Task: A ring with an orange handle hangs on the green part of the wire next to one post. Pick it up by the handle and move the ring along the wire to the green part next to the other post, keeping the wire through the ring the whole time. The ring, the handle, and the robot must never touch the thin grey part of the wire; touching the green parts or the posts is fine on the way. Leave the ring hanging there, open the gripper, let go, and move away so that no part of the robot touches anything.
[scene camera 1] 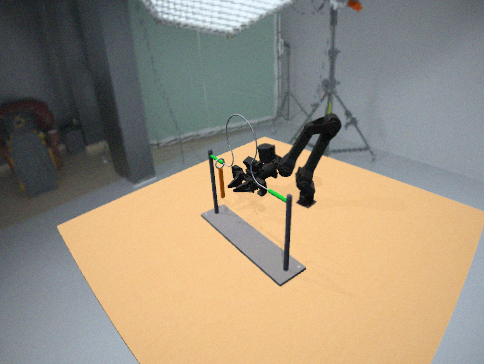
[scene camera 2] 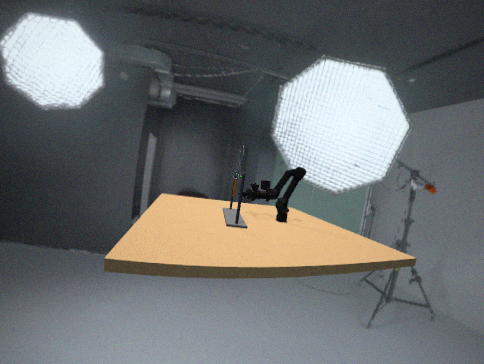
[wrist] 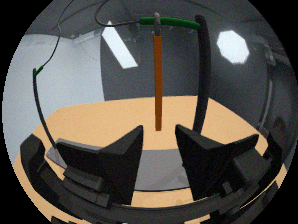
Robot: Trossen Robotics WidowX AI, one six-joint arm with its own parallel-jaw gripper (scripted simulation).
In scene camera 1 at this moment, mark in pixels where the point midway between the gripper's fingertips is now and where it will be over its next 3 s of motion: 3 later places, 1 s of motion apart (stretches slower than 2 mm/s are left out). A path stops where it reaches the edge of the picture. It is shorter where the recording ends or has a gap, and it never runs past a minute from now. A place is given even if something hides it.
The gripper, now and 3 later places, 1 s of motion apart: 230, 189; 220, 193; 215, 196; 216, 196
